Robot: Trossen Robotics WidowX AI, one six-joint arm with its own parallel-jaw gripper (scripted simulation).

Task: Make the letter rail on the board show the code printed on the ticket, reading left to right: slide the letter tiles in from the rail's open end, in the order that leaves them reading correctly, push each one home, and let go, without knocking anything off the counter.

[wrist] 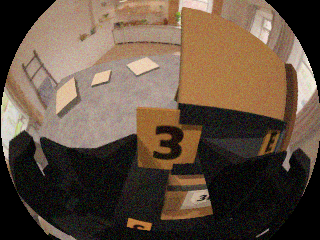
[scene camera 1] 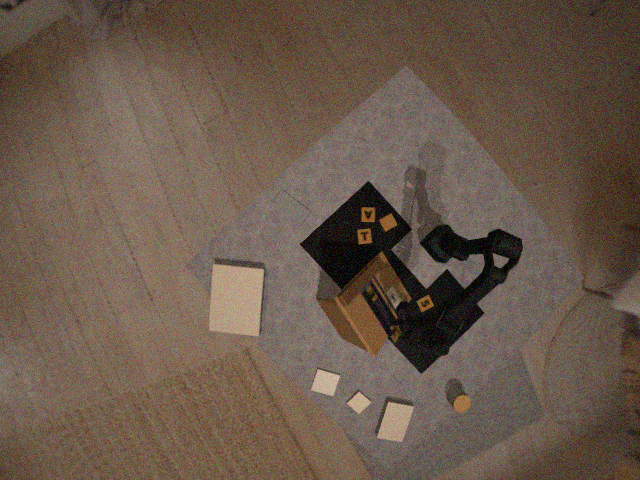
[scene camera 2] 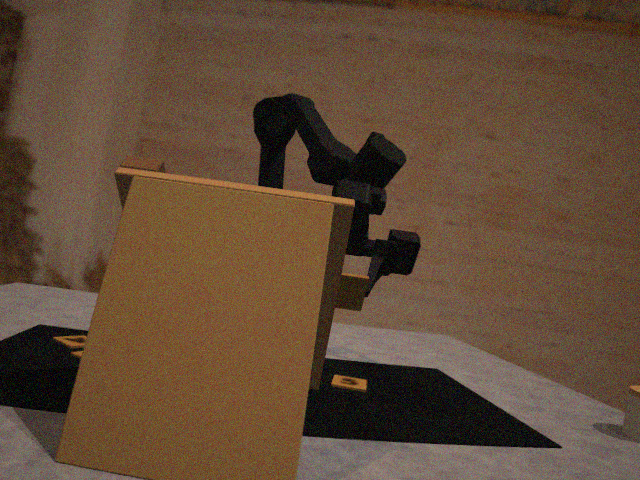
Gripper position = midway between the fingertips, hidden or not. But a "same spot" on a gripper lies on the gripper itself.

Labels:
my gripper: wrist; scene camera 1 394, 331; scene camera 2
white box: scene camera 1 237, 292; not seen in the wrist view (hidden by a wooden board); not seen in scene camera 2 (out of frame)
same spot on my gripper: [scene camera 2: 384, 253] = [wrist: 81, 152]

